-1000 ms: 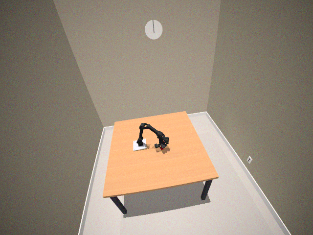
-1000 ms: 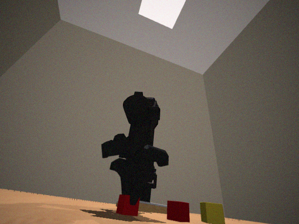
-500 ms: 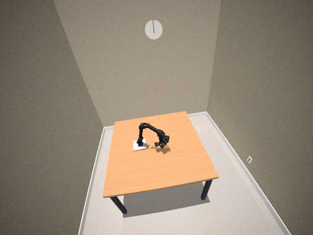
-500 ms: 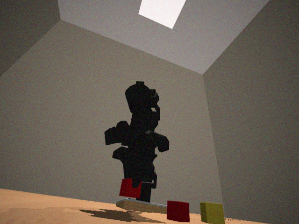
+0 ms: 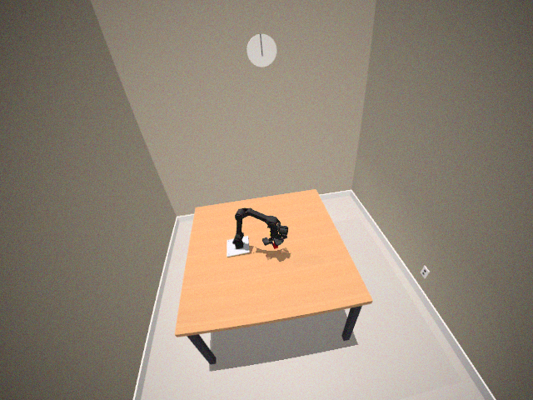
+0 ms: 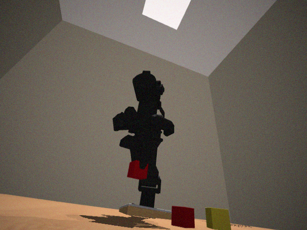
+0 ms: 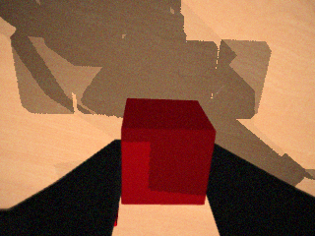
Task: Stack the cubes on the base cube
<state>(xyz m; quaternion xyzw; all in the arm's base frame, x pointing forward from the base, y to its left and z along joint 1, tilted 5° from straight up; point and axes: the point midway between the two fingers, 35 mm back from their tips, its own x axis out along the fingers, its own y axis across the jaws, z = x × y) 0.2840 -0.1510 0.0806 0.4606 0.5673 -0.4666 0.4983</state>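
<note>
Now: the yellow cube 200 mm to the left of my gripper tip, 70 mm below it and 20 mm ahead of it. The rest, counted from my gripper tip: red cube (100 mm to the left, 80 mm below, 30 mm ahead).
</note>
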